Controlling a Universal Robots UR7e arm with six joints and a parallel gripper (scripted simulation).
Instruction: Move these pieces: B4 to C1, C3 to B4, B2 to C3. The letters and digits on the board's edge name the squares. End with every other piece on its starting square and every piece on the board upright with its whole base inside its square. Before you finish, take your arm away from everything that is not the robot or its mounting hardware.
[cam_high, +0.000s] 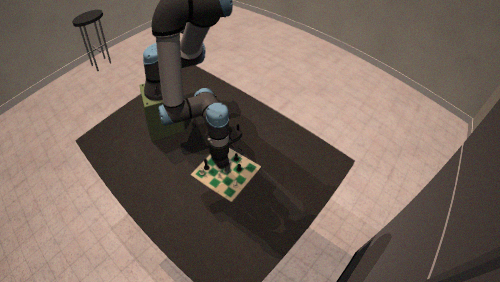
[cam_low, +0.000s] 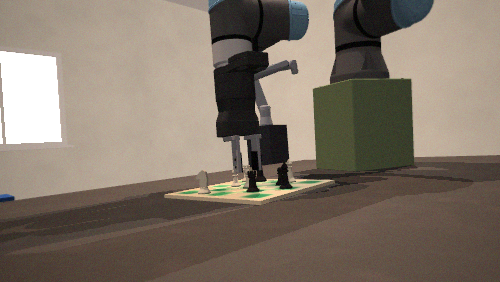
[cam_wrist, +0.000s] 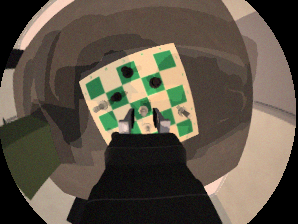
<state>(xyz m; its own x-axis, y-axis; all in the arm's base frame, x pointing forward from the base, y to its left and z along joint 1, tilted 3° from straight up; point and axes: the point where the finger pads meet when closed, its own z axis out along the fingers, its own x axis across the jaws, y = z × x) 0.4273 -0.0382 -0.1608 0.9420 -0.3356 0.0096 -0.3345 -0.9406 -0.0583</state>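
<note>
The cream chessboard lies 50 mm below my hand.
</note>
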